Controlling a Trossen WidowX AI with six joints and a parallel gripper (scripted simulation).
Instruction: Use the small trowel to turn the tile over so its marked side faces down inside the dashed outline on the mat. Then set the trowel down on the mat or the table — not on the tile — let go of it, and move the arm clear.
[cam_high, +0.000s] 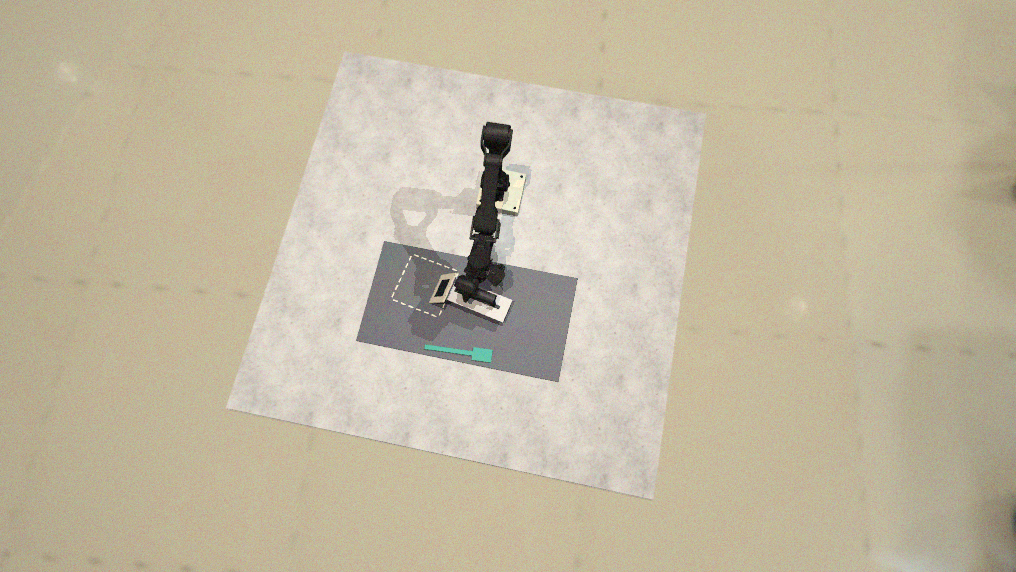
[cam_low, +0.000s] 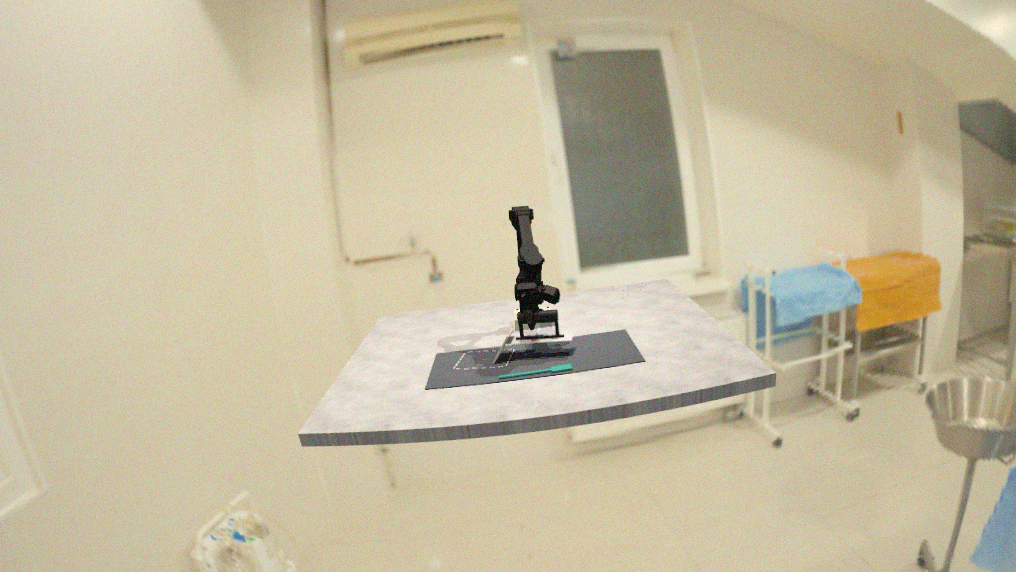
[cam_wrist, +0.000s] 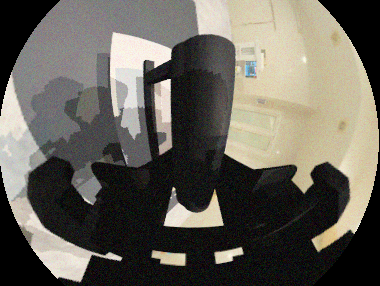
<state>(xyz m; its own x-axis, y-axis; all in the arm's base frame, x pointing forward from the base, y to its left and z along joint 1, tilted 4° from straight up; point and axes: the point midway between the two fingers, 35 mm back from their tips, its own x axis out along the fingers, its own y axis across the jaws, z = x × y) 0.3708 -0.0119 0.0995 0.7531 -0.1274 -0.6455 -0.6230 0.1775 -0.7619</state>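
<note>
My gripper tip is 9 cm to the left of the cream tile, 6 cm above it and 4 cm past it. Also, from my gripper tip: trowel: 14 cm ahead, 10 cm below, 1 cm to the left; dark grey mat: 12 cm below.
</note>
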